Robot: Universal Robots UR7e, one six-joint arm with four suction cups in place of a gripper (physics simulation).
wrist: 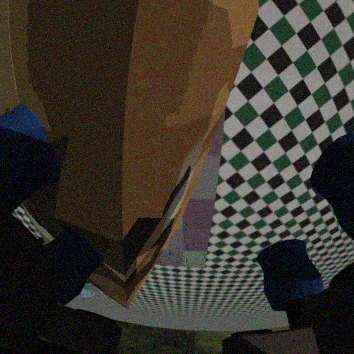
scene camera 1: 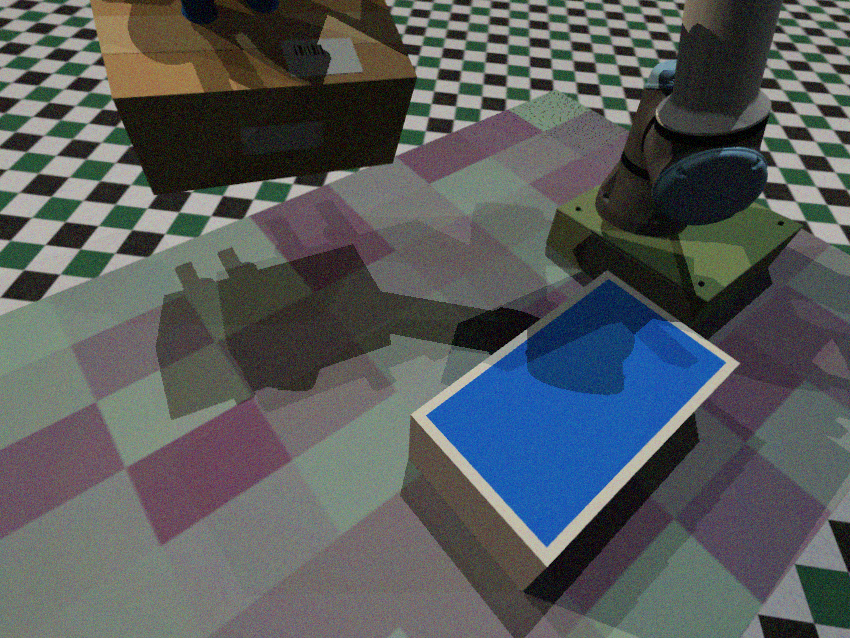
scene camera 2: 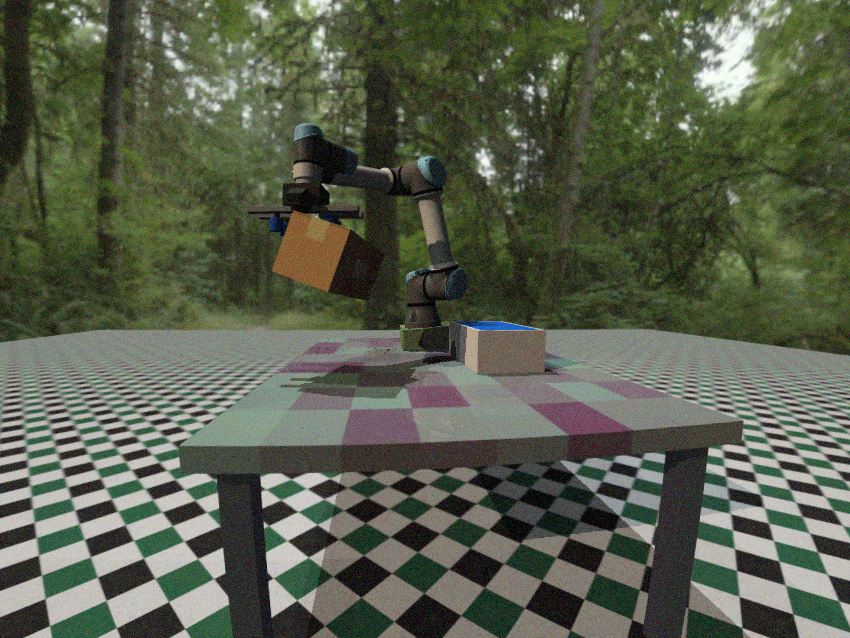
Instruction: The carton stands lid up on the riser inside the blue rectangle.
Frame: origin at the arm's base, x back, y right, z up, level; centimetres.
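Where they show: hand at its tool point: (wrist: 186, 211); arm's base at its link origin: (scene camera 1: 641, 208) (scene camera 2: 422, 326).
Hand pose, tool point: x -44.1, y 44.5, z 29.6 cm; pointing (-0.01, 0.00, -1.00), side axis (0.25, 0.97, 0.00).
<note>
Each offset is from my tool point to the centre of the thing. Level surfaces: height alone.
The brown carton {dz -7.6, dx -0.4, dy -7.7 cm} (scene camera 1: 205, 133) (scene camera 2: 312, 254) (wrist: 90, 100) hangs tilted in the air, one end lower, left of and higher than the riser in scene camera 2. It has a tape strip and a white label. My suction gripper (scene camera 1: 231, 6) (scene camera 2: 304, 219) is at its top and holds it. In the wrist view, the two left cups are by the carton and the two right cups stand out beside it over floor; exact cup contact is hidden. The beige riser {dz -32.1, dx +4.2, dy -56.9 cm} (scene camera 1: 466, 508) (scene camera 2: 508, 353) stands on the table, with the blue rectangle {dz -26.1, dx +4.2, dy -56.9 cm} (scene camera 1: 535, 439) (scene camera 2: 504, 325) on its top, bordered in off-white.
The green arm base (scene camera 1: 727, 236) (scene camera 2: 411, 338) stands right behind the riser in scene camera 1. The patchwork table {dz -38.1 cm} (scene camera 1: 205, 473) (scene camera 2: 439, 429) carries both. The arm's shadow falls across the table and part of the riser top. Checkered floor surrounds the table.
</note>
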